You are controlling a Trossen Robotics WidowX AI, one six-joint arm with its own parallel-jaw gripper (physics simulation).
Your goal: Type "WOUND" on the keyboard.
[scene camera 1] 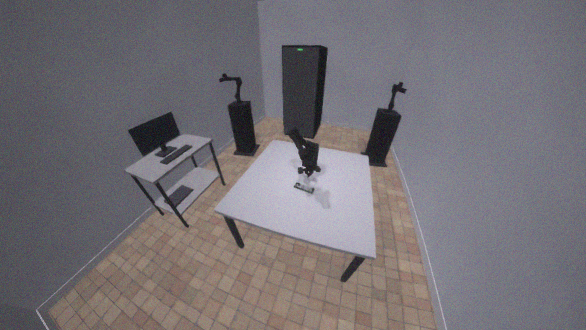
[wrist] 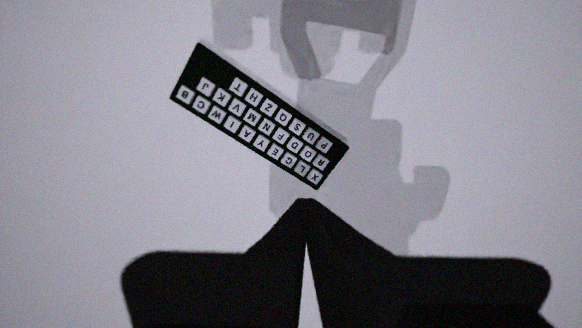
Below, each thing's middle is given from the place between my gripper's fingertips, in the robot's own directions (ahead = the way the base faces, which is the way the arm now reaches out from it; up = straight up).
Scene:
I see my gripper 150 mm above the small black keyboard (wrist: pixel 211 88), 30 mm to the left of it and 10 mm past it.

